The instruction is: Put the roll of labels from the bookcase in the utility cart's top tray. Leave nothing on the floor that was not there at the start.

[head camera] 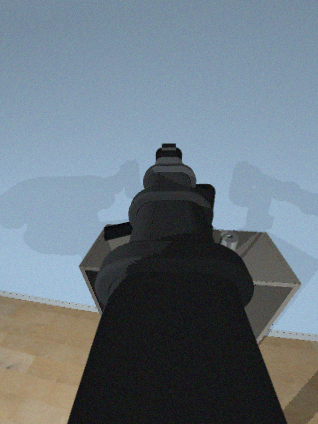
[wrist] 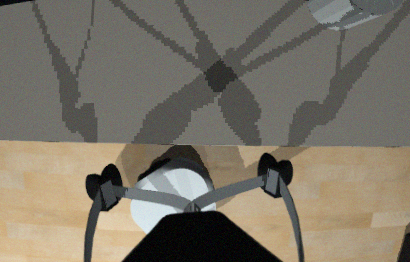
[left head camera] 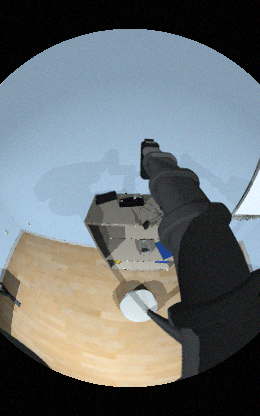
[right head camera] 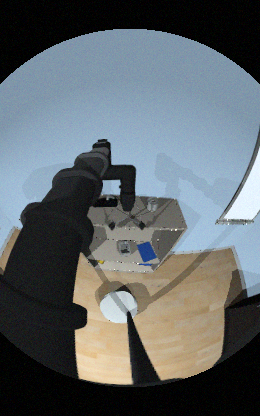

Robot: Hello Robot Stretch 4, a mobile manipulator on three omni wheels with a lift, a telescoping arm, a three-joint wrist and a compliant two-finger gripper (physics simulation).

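Places are measured from the robot's base along level axes (x right, y ahead, z up), in millimetres.
Where they show: gripper, fingertip midpoint: (wrist: 190,174) (right head camera: 126,228); robot's base, origin of the base link: (left head camera: 137,304) (right head camera: 119,305).
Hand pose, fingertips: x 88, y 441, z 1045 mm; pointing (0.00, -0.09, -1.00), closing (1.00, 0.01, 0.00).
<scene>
Each offset is from my fingertips to the top centre of the thing.
The roll of labels, a pale grey-white cylinder {dx +164, dy +175, dz +47 mm} (head camera: 229,241) (right head camera: 152,204) (wrist: 340,14), stands upright on top of the grey bookcase (head camera: 272,262) (left head camera: 106,215) (right head camera: 172,215) (wrist: 30,115). It is cut off at the upper right of the wrist view, and the arm hides it in the left head view. My gripper (right head camera: 127,225) (wrist: 190,174) is open and empty, near the bookcase's front top edge; the roll is farther back and to its right. The arm covers the gripper in the head view. The utility cart cannot be made out.
A black box {dx -315, dy +252, dz +41 mm} (head camera: 118,230) (left head camera: 106,197) and a black dispenser {dx -141, dy +216, dz +57 mm} (left head camera: 131,201) (right head camera: 105,202) lie on the bookcase top. A grey container {dx -16, dy +176, dz -546 mm} (left head camera: 145,246) (right head camera: 124,247) and a blue item {dx +217, dy +141, dz -613 mm} (left head camera: 163,250) (right head camera: 146,251) are lower inside. A white round object (left head camera: 138,305) (right head camera: 118,306) (wrist: 155,205) stands on the floor before it.
</scene>
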